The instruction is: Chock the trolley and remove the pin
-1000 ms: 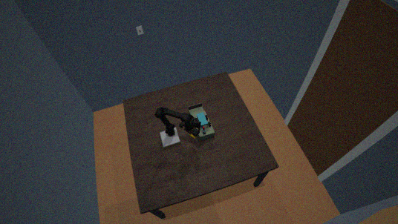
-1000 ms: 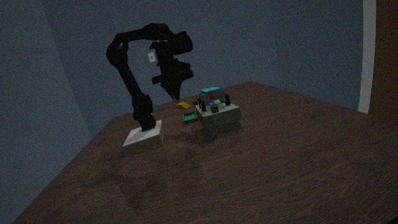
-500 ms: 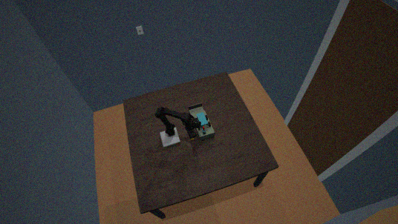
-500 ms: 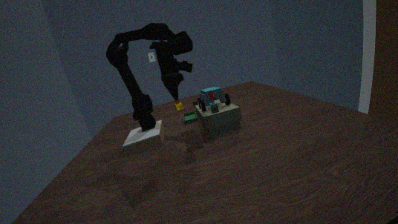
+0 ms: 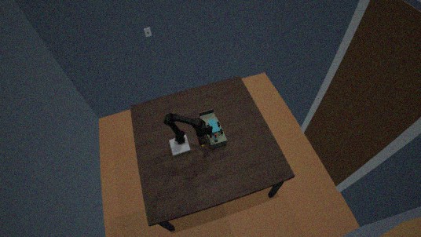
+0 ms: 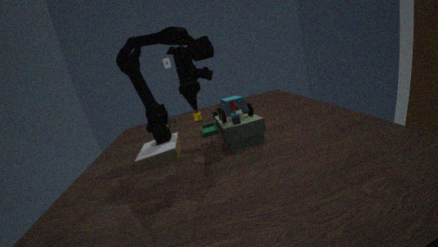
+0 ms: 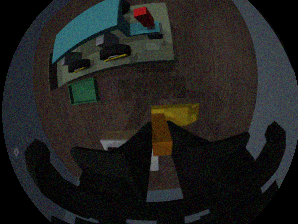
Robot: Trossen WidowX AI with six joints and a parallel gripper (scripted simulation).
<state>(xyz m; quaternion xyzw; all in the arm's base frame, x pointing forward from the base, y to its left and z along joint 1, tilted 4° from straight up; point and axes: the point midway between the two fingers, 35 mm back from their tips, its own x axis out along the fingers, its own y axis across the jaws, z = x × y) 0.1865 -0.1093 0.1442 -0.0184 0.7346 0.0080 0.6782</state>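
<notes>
The red-headed stop pin lies 13 cm ahead of my gripper tip, 1 cm to the left of it and 4 cm below it. Also, from my gripper tip: grey-green ramp block 15 cm ahead, 12 cm to the left, 13 cm below; trolley 15 cm ahead, 11 cm to the left, 6 cm below; yellow chock 2 cm to the right, 1 cm below.
</notes>
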